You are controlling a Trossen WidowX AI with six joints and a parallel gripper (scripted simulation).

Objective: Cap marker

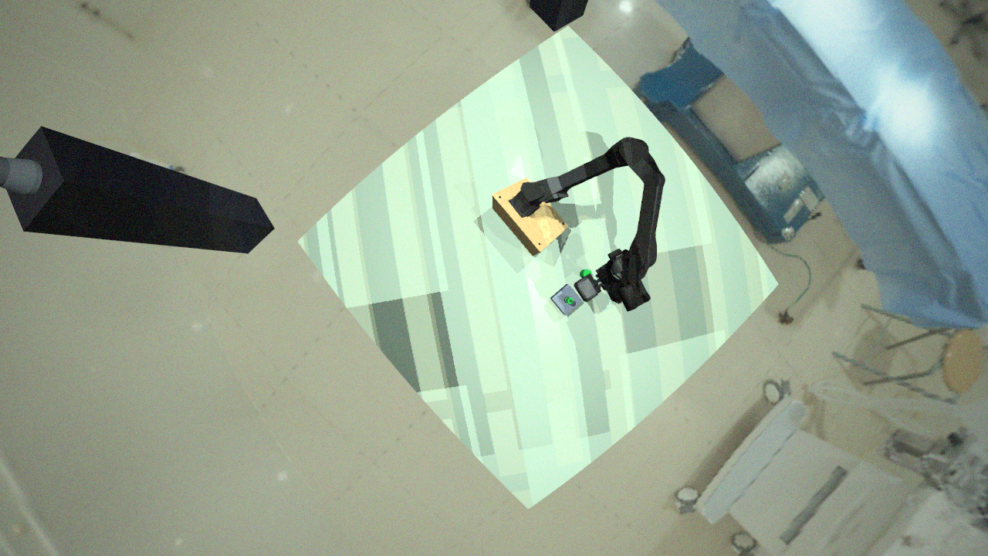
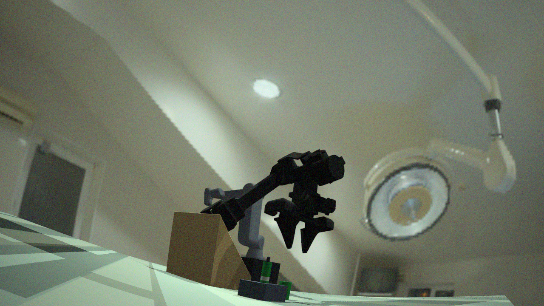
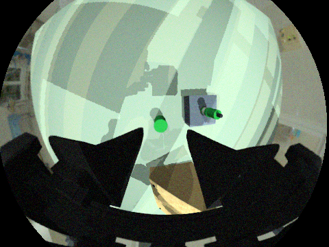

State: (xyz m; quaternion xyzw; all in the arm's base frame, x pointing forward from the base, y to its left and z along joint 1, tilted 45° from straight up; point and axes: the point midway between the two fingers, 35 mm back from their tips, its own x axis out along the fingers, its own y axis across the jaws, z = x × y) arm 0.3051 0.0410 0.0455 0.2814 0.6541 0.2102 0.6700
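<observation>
Now: the green marker cap 20 mm behind my gripper tip and 110 mm below it. Also, from my gripper tip: dark holder block: 10 mm ahead, 100 mm to the right, 110 mm below.
</observation>
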